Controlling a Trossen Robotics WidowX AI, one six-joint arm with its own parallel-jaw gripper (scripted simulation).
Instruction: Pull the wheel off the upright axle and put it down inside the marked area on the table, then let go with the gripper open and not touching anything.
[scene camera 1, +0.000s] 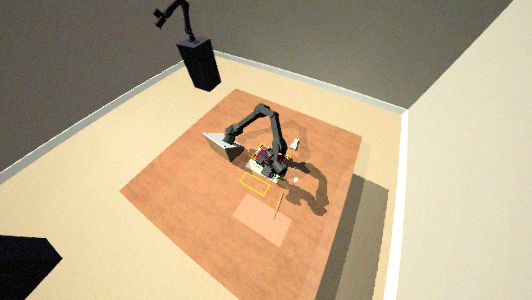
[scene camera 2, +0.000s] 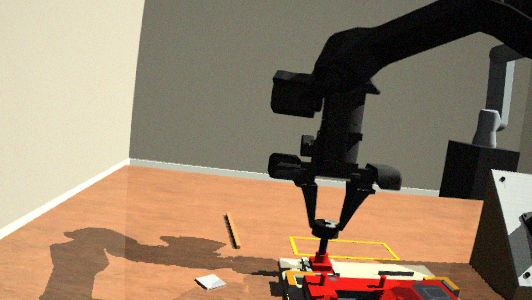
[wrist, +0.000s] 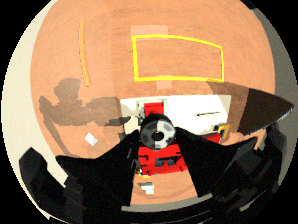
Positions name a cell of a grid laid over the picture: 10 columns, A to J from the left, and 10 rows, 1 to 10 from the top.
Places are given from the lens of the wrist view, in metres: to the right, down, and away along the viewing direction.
my gripper (wrist: F6): 0.01, 0.02, 0.10
wheel (wrist: E7): 0.00, 0.03, 0.09
